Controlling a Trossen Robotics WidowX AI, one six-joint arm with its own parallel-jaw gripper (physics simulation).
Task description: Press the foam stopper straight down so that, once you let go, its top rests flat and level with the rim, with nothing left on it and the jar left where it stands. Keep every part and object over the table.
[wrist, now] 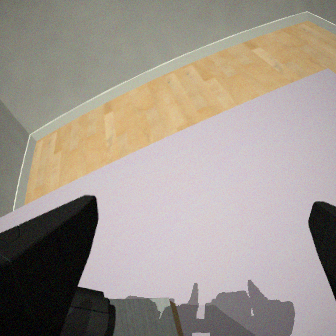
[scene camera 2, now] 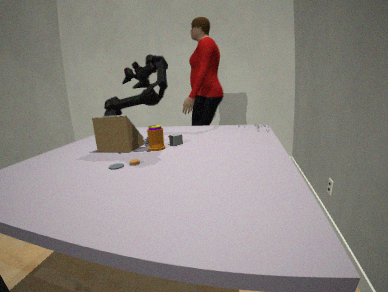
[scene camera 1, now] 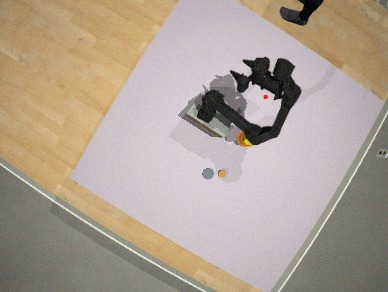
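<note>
The orange jar (scene camera 1: 240,139) (scene camera 2: 156,140) stands upright on the lilac table (scene camera 1: 165,210) (scene camera 2: 225,200). The yellow foam stopper (scene camera 1: 248,142) (scene camera 2: 155,126) shows at its top, above a purple band. In scene camera 1 the arm's elbow covers part of both. Whether the stopper's top is level with the rim is too small to tell. My gripper (scene camera 1: 238,67) (scene camera 2: 129,83) (wrist: 209,211) is open and empty, high above the table and well away from the jar, pointing away from it.
A brown box with a sloped side (scene camera 2: 111,135) stands beside the jar, near the arm's base. A small dark grey block (scene camera 2: 176,140) is on its other side. A grey-blue disc (scene camera 1: 208,173) (scene camera 2: 116,166) and an orange disc (scene camera 1: 222,174) (scene camera 2: 134,162) lie nearer the front. A person (scene camera 2: 205,70) stands behind the table.
</note>
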